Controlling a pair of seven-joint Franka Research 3 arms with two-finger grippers.
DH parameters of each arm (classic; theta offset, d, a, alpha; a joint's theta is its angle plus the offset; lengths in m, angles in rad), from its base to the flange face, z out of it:
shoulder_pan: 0 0.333 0 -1.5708
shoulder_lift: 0 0 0 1.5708
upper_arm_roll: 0 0.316 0.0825 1.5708
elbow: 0 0 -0.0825 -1.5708
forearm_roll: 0 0.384 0 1.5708
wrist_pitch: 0 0 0.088 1.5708
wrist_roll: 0 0.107 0 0
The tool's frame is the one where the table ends.
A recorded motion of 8 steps. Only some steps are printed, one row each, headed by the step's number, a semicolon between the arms.
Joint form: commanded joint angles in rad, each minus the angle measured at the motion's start. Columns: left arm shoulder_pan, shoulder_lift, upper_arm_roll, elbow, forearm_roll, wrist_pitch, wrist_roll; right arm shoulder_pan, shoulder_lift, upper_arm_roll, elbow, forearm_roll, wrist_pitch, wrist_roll.
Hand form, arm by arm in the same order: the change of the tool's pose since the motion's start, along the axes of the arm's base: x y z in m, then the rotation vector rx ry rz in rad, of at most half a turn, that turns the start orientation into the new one. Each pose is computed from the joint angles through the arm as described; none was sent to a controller.
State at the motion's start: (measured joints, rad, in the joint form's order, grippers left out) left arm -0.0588 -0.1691 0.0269 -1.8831 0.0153 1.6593 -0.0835; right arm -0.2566 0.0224 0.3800 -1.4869 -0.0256 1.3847 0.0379
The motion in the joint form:
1: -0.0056 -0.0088 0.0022 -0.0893 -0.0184 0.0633 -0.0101; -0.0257 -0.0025 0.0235 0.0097 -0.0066 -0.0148 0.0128
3: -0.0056 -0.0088 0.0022 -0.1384 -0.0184 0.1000 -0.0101; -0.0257 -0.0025 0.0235 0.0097 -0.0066 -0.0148 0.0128
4: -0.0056 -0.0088 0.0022 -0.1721 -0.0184 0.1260 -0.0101; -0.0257 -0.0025 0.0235 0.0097 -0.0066 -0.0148 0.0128
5: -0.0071 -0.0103 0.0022 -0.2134 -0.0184 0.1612 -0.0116; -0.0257 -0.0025 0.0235 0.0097 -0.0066 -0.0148 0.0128
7: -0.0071 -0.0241 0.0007 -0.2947 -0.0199 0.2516 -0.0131; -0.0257 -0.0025 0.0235 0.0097 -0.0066 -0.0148 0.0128
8: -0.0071 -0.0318 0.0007 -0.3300 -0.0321 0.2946 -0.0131; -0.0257 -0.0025 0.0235 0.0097 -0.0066 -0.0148 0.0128
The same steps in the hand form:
1: -0.0040 -0.0034 -0.0328 -0.0175 0.0178 0.0095; -0.0022 -0.0022 0.0047 -0.0089 0.0013 -0.0157
3: -0.0061 -0.0034 -0.0530 -0.0170 0.0302 0.0097; -0.0022 -0.0022 0.0047 -0.0089 0.0013 -0.0157
4: -0.0081 -0.0034 -0.0668 -0.0167 0.0379 0.0098; -0.0022 -0.0022 0.0047 -0.0089 0.0013 -0.0157
5: -0.0109 -0.0041 -0.0827 -0.0164 0.0425 0.0099; -0.0022 -0.0022 0.0047 -0.0089 0.0013 -0.0157
7: -0.0172 -0.0048 -0.1067 -0.0186 0.0197 0.0106; -0.0022 -0.0022 0.0047 -0.0089 0.0013 -0.0157
8: -0.0204 -0.0055 -0.1159 -0.0304 0.0048 0.0159; -0.0022 -0.0022 0.0047 -0.0089 0.0013 -0.0157

